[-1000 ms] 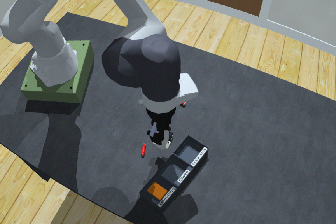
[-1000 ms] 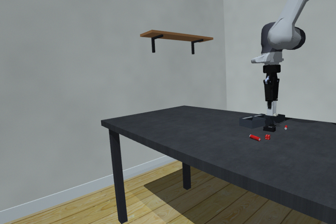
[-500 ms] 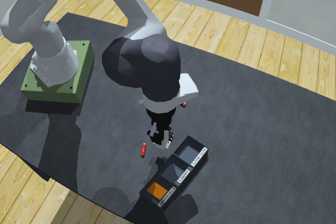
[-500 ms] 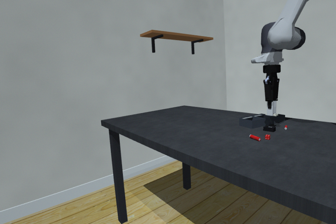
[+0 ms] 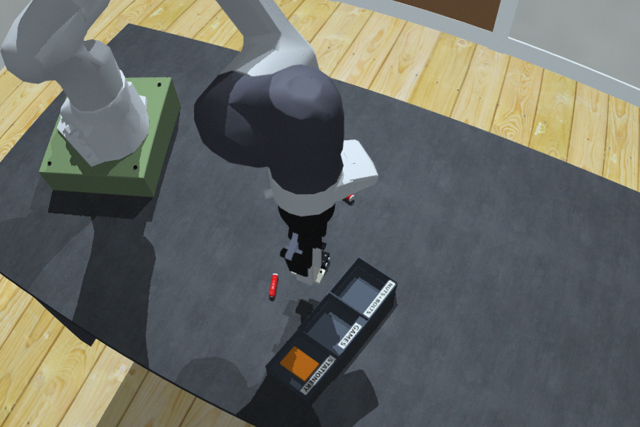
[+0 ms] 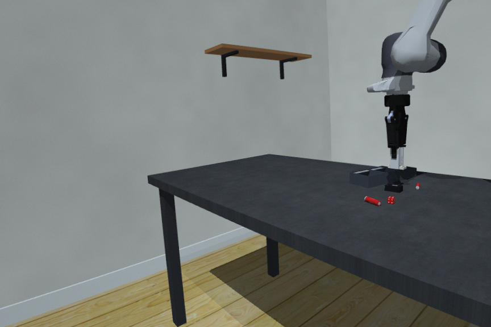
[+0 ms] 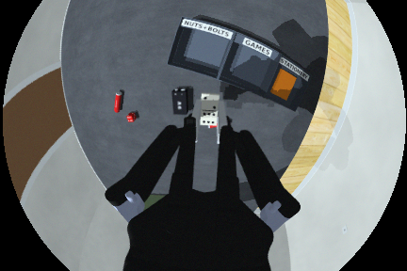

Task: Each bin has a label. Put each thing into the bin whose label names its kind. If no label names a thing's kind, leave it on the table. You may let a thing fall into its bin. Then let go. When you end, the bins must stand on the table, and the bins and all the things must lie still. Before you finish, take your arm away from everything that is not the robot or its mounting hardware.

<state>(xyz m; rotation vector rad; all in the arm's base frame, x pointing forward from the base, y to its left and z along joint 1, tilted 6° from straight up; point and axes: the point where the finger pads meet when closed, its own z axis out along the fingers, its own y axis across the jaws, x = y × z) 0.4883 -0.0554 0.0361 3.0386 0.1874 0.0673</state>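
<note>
The bin tray is 8 cm below my hand, 8 cm ahead of it and 5 cm to the right of it. The rest, counted from my hand: black 9V battery 9 cm below, 6 cm to the left, 1 cm behind; orange block 13 cm to the right, 8 cm below, 6 cm ahead; white domino 3 cm below.
</note>
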